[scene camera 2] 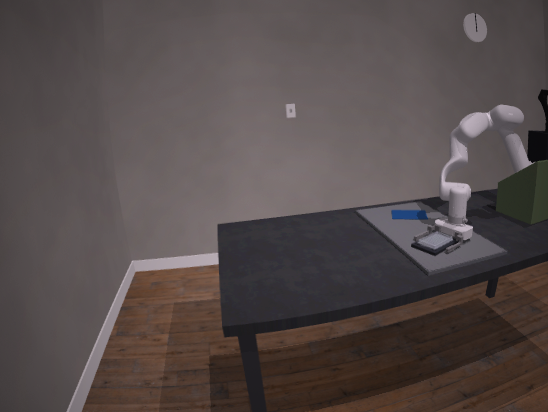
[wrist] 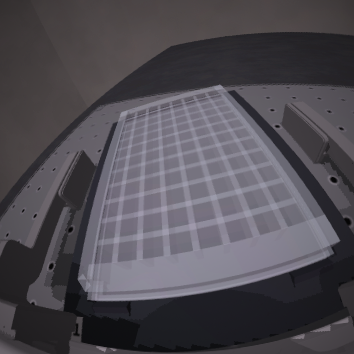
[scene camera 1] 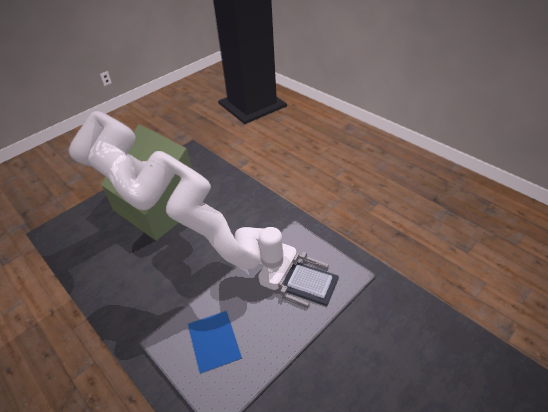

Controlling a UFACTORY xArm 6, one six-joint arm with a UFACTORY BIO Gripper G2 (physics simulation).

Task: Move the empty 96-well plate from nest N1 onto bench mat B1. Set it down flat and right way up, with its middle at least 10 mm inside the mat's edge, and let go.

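Frame: origin at the arm's base, x left, y back, z up, level; metres.
Seen in the pictures: hand at its tool point: (scene camera 2: 434,243) (wrist: 182,153) (scene camera 1: 312,283); arm's base at its link origin: (scene camera 2: 523,172).
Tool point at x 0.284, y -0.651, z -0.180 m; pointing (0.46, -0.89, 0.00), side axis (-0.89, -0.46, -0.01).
Note:
Offsets run from my tool point to a thing's top centre. Level surfaces: height alone.
The clear 96-well plate {dx -0.005, dy +0.009, dz +0.016 m} (scene camera 1: 310,281) (scene camera 2: 436,241) (wrist: 185,175) sits flat, right way up, on the dark nest N1 {dx -0.005, dy +0.009, dz +0.005 m} (scene camera 1: 332,291) (wrist: 200,322). My gripper (scene camera 1: 317,285) (scene camera 2: 432,245) (wrist: 192,156) is open and low around the nest. One finger stands on each side of the plate. In the wrist view, gaps show between both finger pads and the plate's sides. The blue bench mat B1 {dz -0.008 m} (scene camera 1: 215,345) (scene camera 2: 407,215) lies flat, apart from the nest, with a shadow over one end of it in the first scene view. The mat does not show in the wrist view.
A grey perforated board {dz -0.010 m} (scene camera 1: 280,345) (scene camera 2: 385,230) (wrist: 295,95) carries the nest and the mat. It lies on the dark table {dz -0.023 m} (scene camera 1: 400,345) (scene camera 2: 300,270). A green block (scene camera 1: 150,220) (scene camera 2: 517,197) stands by the arm's base. A black column (scene camera 1: 247,55) rises beyond the table.

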